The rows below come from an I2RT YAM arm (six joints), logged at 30 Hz.
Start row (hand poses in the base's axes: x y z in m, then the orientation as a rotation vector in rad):
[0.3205 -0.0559 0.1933 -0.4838 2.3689 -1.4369]
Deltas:
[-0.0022 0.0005 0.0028 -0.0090 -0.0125 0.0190]
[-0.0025 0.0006 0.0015 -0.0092 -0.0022 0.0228]
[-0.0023 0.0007 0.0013 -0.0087 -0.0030 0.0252]
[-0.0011 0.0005 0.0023 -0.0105 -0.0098 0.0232]
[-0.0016 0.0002 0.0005 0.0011 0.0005 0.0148]
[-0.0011 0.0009 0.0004 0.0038 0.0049 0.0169]
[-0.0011 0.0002 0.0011 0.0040 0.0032 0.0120]
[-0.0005 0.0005 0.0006 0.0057 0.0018 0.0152]
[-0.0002 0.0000 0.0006 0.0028 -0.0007 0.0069]
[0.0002 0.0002 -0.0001 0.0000 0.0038 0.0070]
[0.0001 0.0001 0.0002 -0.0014 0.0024 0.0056]
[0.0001 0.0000 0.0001 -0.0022 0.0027 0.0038]
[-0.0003 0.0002 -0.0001 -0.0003 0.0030 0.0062]
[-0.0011 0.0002 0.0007 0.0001 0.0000 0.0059]
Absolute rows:
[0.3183 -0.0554 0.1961 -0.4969 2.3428 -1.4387]
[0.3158 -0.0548 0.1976 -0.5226 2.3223 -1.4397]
[0.3135 -0.0541 0.1989 -0.5498 2.2999 -1.4387]
[0.3124 -0.0536 0.2012 -0.5694 2.2722 -1.4403]
[0.3108 -0.0534 0.2017 -0.5851 2.2643 -1.4320]
[0.3097 -0.0525 0.2021 -0.6058 2.2600 -1.4194]
[0.3086 -0.0523 0.2032 -0.6198 2.2574 -1.4089]
[0.3081 -0.0518 0.2038 -0.6353 2.2526 -1.3948]
[0.3079 -0.0518 0.2044 -0.6410 2.2493 -1.3881]
[0.3081 -0.0516 0.2043 -0.6514 2.2479 -1.3847]
[0.3082 -0.0515 0.2045 -0.6597 2.2455 -1.3837]
[0.3083 -0.0515 0.2046 -0.6666 2.2440 -1.3845]
[0.3080 -0.0513 0.2045 -0.6756 2.2422 -1.3818]
[0.3069 -0.0511 0.2052 -0.6816 2.2385 -1.3789]

